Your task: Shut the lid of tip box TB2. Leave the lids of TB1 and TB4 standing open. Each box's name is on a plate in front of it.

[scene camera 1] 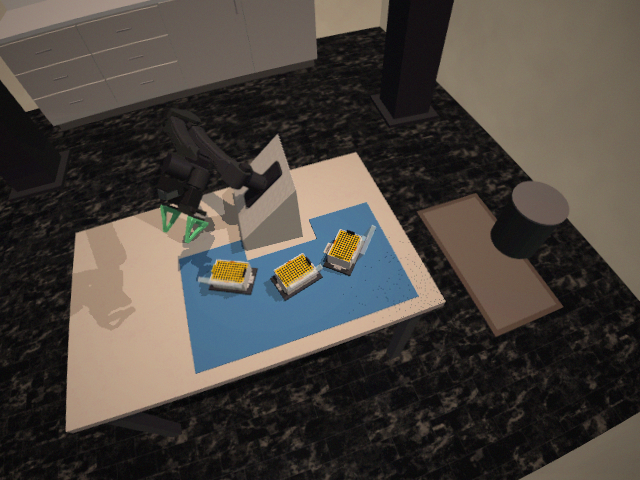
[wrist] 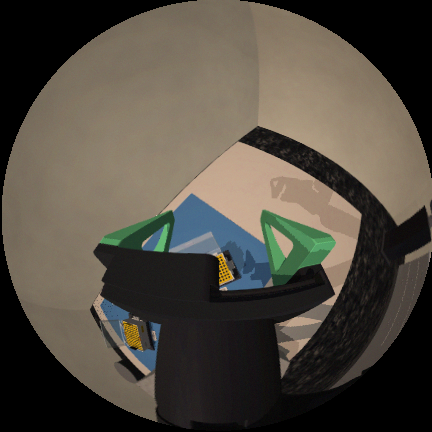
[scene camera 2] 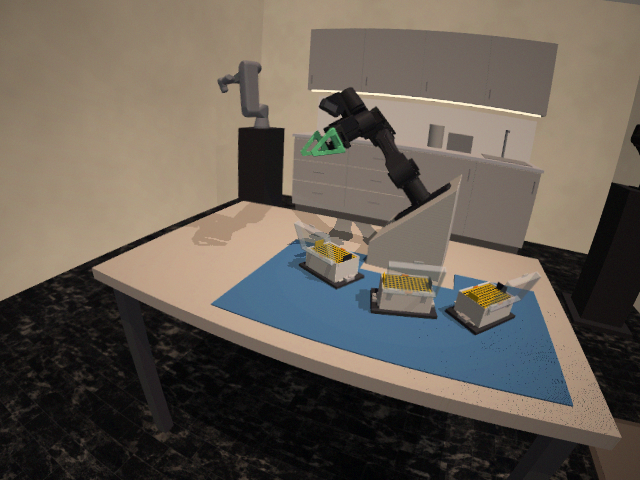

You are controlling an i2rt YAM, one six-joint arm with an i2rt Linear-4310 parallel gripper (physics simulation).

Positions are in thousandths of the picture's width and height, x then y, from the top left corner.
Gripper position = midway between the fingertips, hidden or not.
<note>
In view: my gripper (scene camera 2: 479, 320), a tip box (scene camera 2: 604, 634), a tip box (scene camera 1: 387, 595) and a tip box (scene camera 2: 746, 666).
My gripper is seen too in scene camera 1 (scene camera 1: 274, 495) and in the wrist view (wrist: 501, 497).
</note>
